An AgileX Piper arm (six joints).
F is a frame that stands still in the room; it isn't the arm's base.
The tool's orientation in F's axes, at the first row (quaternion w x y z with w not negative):
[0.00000 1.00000 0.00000 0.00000]
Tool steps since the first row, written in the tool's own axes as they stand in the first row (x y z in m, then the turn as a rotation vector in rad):
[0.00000 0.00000 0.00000 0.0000 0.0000 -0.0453]
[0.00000 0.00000 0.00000 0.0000 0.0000 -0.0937]
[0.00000 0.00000 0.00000 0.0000 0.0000 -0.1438]
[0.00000 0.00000 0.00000 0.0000 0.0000 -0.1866]
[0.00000 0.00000 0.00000 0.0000 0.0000 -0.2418]
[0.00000 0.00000 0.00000 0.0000 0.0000 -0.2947]
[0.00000 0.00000 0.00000 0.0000 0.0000 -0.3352]
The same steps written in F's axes. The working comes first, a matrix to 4 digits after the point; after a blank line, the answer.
The tool's axes in the first row as the columns of a matrix, in F's axes (used below as rounded here):
[1.0000 0.0000 0.0000]
[0.0000 -1.0000 0.0000]
[0.0000 0.0000 -1.0000]

[0.00000 0.00000 0.00000 0.0000 0.0000 0.0453]
[0.00000 0.00000 0.00000 0.0000 0.0000 0.0937]
[0.00000 0.00000 0.00000 0.0000 0.0000 0.1438]
[0.00000 0.00000 0.00000 0.0000 0.0000 0.1866]
[0.00000 0.00000 0.00000 0.0000 0.0000 0.2418]
[0.00000 0.00000 0.00000 0.0000 0.0000 0.2947]
[0.00000 0.00000 0.00000 0.0000 0.0000 0.3352]

